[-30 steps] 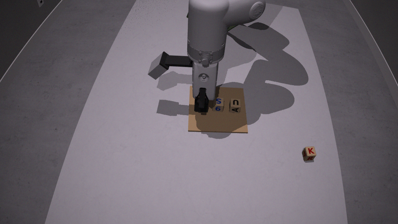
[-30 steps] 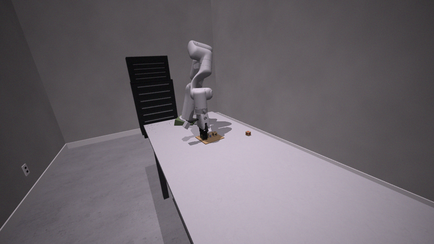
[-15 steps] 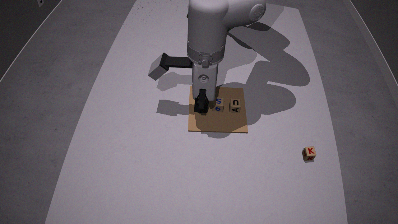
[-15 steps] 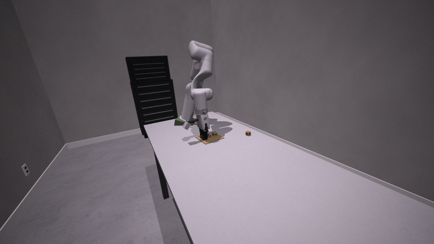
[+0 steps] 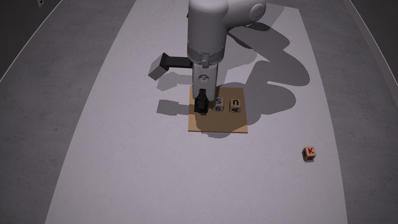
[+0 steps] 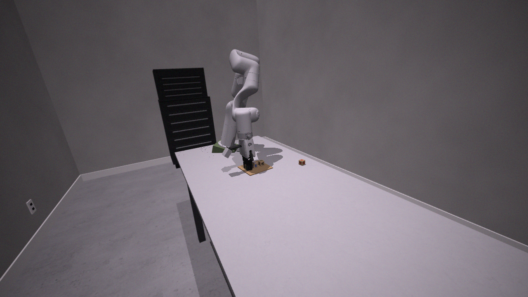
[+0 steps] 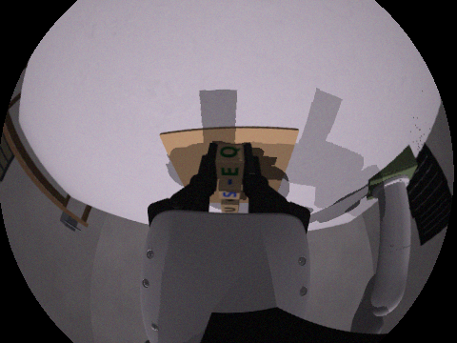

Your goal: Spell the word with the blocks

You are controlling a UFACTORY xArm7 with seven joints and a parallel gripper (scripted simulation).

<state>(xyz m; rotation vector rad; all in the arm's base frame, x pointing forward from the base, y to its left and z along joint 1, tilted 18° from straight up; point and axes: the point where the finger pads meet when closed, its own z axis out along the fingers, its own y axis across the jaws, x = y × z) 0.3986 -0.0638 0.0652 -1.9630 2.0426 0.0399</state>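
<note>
Now: hand 10 mm above the E block. Round my hand: U block 80 mm to the left, 10 mm below; tan mat 40 mm to the left, 20 mm below; S block 40 mm to the left, 10 mm below.
</note>
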